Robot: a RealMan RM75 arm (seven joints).
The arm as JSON. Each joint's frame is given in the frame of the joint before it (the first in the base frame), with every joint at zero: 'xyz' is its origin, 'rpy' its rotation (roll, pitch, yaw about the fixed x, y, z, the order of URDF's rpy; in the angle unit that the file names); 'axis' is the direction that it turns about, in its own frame. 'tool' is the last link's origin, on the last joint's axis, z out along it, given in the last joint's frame.
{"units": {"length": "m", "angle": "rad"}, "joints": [
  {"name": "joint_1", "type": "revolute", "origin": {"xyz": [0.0, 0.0, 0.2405], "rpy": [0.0, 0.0, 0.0]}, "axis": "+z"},
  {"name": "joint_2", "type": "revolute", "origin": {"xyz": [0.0, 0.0, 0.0], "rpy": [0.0, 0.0, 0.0]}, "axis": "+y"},
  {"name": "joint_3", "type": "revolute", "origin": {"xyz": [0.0, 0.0, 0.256], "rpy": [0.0, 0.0, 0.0]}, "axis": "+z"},
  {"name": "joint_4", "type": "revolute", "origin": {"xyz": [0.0, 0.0, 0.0], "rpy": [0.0, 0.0, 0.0]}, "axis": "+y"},
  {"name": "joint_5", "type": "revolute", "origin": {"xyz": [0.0, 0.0, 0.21], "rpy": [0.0, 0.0, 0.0]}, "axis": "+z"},
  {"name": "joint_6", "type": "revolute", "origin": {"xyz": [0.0, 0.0, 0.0], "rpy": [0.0, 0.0, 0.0]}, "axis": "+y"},
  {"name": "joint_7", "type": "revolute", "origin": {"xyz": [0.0, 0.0, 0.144], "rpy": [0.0, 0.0, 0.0]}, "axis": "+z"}
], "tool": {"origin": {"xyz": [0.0, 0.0, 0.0], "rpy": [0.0, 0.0, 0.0]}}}
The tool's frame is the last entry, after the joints.
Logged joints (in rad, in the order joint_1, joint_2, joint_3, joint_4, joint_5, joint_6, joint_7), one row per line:
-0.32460 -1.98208 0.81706 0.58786 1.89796 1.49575 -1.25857
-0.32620 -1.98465 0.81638 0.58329 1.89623 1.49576 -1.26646
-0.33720 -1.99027 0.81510 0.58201 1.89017 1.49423 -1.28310
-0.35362 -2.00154 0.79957 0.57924 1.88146 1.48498 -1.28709
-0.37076 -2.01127 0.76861 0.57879 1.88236 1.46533 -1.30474
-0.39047 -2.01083 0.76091 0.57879 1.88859 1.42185 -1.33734
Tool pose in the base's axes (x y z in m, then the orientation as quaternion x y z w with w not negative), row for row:
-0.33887 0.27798 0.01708 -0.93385 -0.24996 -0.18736 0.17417
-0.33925 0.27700 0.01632 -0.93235 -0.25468 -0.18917 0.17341
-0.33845 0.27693 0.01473 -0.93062 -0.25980 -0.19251 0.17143
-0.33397 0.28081 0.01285 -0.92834 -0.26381 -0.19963 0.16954
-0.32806 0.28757 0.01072 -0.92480 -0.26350 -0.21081 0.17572
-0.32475 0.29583 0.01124 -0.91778 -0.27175 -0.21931 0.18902
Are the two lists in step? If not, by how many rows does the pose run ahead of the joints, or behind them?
The pose runs 1 row behind the joints: the pose in row i belongs to the joints in row i - 1.
